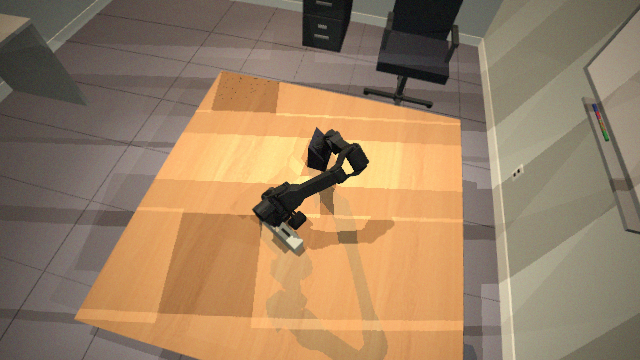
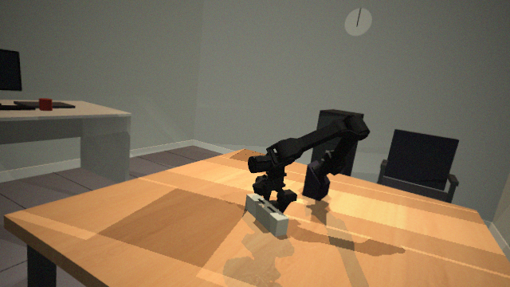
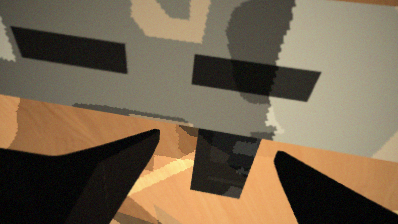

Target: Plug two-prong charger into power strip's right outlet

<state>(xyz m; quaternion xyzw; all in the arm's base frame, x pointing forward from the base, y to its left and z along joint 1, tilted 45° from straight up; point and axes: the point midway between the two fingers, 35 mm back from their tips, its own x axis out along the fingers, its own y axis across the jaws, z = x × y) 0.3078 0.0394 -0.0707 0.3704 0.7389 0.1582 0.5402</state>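
Now: the black two-prong charger 20 mm ahead of my gripper tip, 10 mm to the right of it and 10 mm above it.
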